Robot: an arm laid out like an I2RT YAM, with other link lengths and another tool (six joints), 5 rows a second.
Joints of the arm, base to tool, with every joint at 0 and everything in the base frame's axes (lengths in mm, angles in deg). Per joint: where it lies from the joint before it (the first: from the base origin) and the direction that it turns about. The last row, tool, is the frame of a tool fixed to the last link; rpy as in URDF.
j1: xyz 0 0 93.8 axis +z
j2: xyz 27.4 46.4 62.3 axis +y
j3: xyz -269.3 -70.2 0 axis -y
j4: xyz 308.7 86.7 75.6 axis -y
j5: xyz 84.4 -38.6 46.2 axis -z
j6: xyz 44.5 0 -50.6 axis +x
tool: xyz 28 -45 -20 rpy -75.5 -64.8 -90
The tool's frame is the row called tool.
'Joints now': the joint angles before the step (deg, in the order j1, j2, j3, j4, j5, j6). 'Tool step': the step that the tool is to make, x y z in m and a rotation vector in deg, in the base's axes. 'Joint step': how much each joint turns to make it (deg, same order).
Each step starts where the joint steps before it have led.
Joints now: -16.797 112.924 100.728 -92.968 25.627 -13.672
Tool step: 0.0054 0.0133 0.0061 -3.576 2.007 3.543
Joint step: 2.453 -0.010 -0.018 -0.979 4.130 0.027
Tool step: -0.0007 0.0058 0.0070 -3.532 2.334 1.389
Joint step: 1.111 0.008 0.009 -1.988 3.891 1.068
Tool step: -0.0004 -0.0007 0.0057 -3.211 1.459 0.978
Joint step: 0.157 0.007 0.020 -0.934 3.540 0.399
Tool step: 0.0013 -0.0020 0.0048 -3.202 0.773 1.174
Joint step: -0.008 0.004 0.009 0.000 3.499 -0.053
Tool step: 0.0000 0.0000 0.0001 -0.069 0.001 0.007
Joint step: 0.003 -0.003 -0.003 -0.001 0.065 0.024
